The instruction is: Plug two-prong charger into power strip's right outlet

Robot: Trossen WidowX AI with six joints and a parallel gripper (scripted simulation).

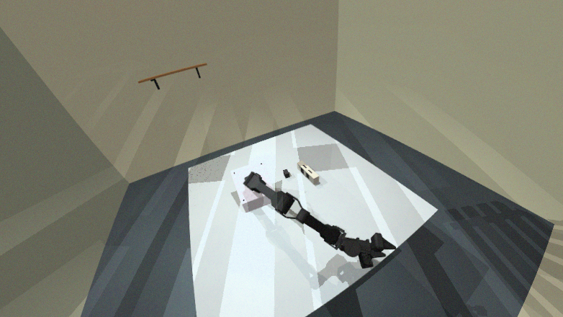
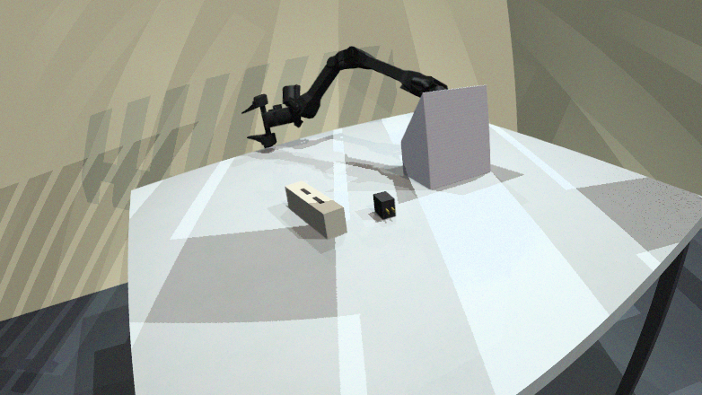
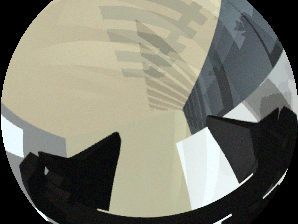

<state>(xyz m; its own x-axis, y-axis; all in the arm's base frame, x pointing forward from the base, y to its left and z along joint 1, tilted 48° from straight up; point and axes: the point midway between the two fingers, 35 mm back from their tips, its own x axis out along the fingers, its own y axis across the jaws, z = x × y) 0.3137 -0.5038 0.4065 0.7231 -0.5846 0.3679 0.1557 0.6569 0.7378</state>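
My gripper tip is 760 mm to the right of the black two-prong charger, 90 mm past it and 80 mm above it.
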